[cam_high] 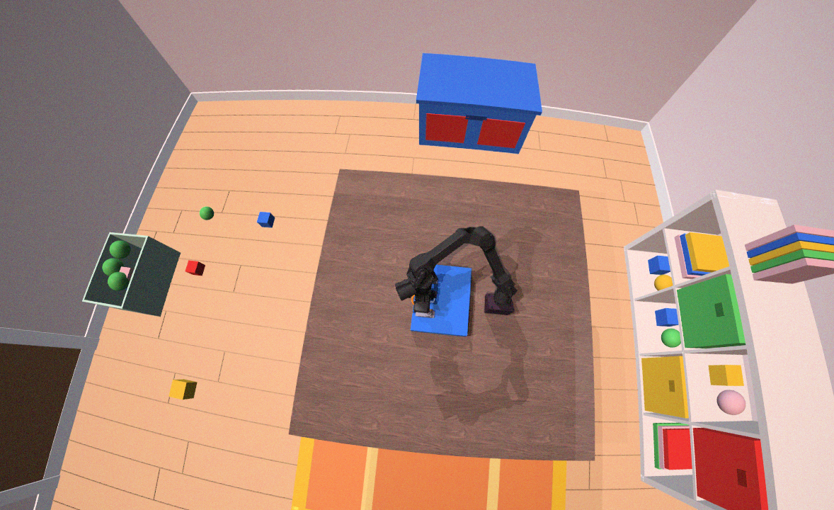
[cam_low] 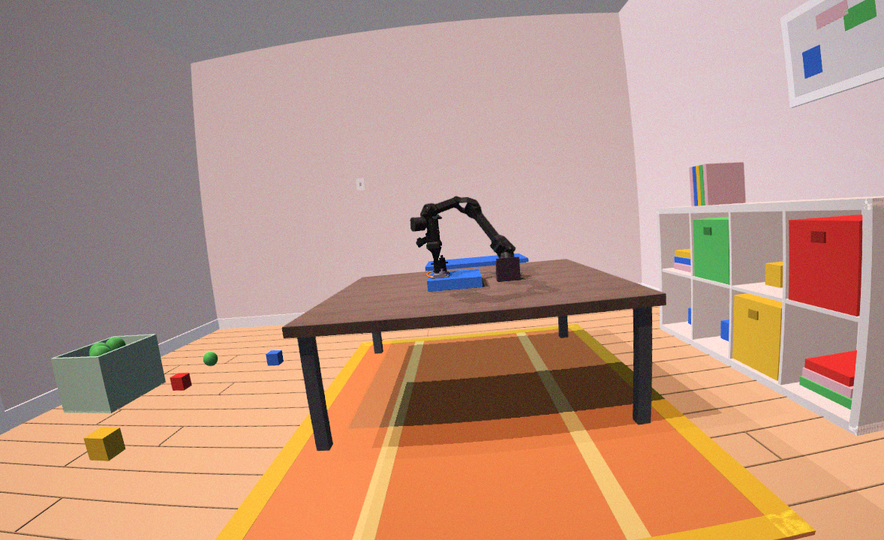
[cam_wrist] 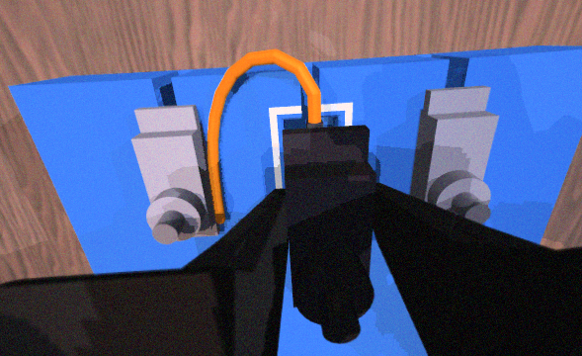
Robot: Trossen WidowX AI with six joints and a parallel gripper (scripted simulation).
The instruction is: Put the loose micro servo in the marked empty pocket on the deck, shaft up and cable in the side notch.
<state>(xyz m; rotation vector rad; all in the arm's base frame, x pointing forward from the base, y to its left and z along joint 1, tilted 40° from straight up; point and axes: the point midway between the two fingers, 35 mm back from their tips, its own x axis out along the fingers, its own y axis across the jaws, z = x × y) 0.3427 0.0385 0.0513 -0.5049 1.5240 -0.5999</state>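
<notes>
My gripper tip is now 120 mm past the blue deck and 90 mm above it.
</notes>
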